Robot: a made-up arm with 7 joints. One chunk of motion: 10 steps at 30 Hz.
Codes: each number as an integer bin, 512 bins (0 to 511) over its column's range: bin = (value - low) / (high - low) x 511, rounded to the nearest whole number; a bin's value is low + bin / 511 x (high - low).
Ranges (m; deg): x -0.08..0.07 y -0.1..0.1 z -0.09..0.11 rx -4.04..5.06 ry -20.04..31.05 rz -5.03..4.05
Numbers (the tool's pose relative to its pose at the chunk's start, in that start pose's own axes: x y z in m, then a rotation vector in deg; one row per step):
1: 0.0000 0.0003 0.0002 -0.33 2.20 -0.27
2: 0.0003 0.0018 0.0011 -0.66 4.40 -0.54
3: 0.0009 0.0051 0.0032 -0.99 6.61 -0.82
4: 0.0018 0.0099 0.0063 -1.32 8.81 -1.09
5: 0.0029 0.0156 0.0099 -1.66 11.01 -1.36
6: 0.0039 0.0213 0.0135 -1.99 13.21 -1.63
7: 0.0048 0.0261 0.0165 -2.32 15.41 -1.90
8: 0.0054 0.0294 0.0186 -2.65 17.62 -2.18
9: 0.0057 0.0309 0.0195 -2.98 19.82 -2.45
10: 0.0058 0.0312 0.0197 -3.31 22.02 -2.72
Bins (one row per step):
1: 273 256 230 208 222 268
2: 274 260 233 190 244 253
3: 276 269 238 171 267 237
4: 279 281 246 153 289 222
5: 282 295 255 134 311 207
6: 286 310 264 115 333 191
7: 289 322 272 97 355 176
8: 291 331 277 78 377 160
9: 292 334 280 60 399 145
10: 292 335 280 41 421 130

